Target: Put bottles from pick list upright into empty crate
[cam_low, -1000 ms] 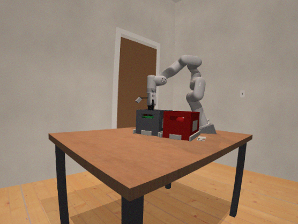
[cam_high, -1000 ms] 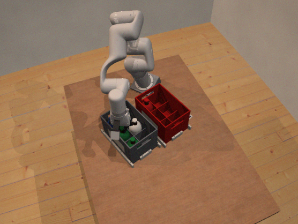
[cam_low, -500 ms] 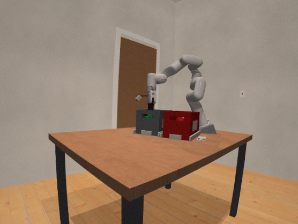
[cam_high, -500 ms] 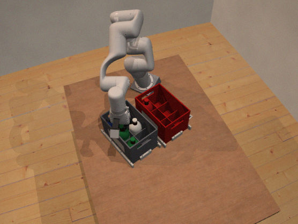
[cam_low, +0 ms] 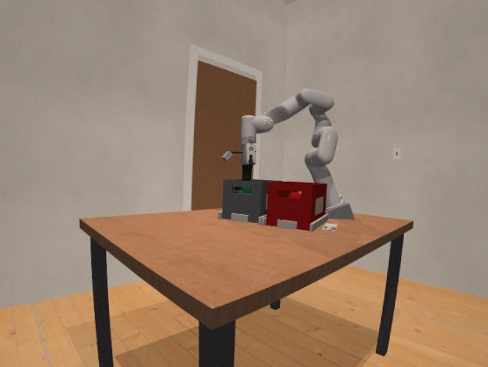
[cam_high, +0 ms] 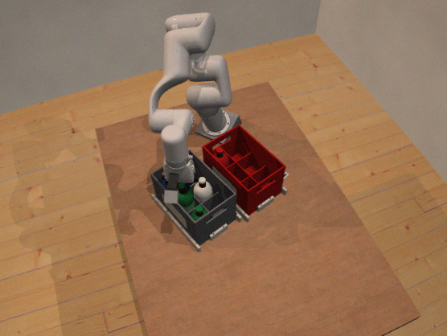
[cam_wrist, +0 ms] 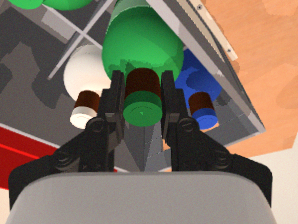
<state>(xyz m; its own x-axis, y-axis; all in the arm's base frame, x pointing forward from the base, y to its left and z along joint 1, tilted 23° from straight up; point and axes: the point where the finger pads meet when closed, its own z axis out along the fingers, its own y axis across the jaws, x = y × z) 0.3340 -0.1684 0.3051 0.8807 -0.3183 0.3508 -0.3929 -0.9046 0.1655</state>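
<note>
Now: the green bottle 70 mm below my hand. The rest, counted from my hand: white bottle (30 mm behind, 80 mm to the left, 110 mm below); blue bottle (80 mm behind, 40 mm to the right, 110 mm below); grey crate (20 mm behind, 40 mm to the left, 110 mm below).
</note>
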